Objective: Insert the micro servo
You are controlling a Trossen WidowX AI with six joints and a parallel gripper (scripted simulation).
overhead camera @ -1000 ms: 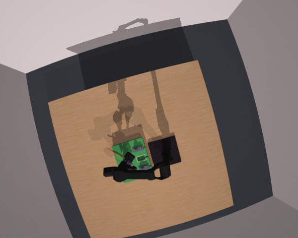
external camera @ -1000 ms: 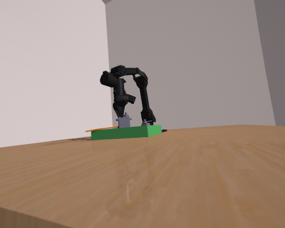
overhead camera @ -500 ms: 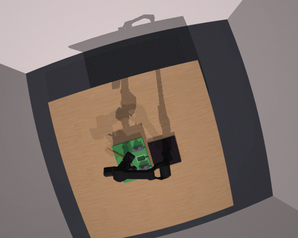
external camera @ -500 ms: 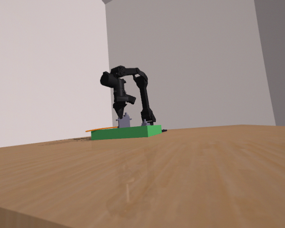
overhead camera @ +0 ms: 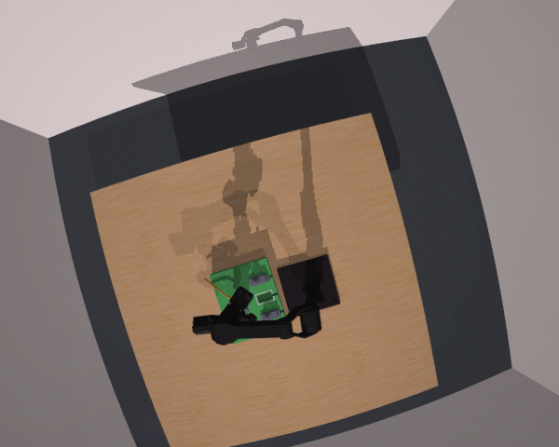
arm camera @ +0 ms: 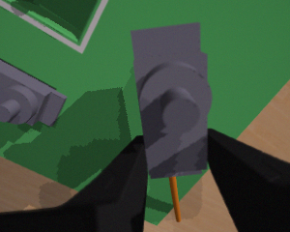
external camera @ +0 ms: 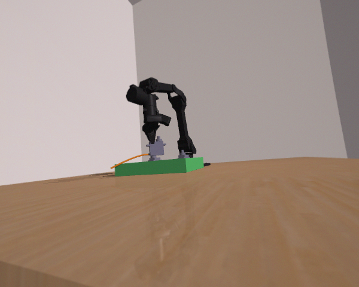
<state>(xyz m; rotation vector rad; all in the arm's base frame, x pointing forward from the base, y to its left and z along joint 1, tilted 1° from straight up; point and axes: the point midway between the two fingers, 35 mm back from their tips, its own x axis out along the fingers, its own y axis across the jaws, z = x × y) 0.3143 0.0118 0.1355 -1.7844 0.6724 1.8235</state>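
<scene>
The green deck lies 20 mm to the left of my gripper tip and 90 mm below it.
</scene>
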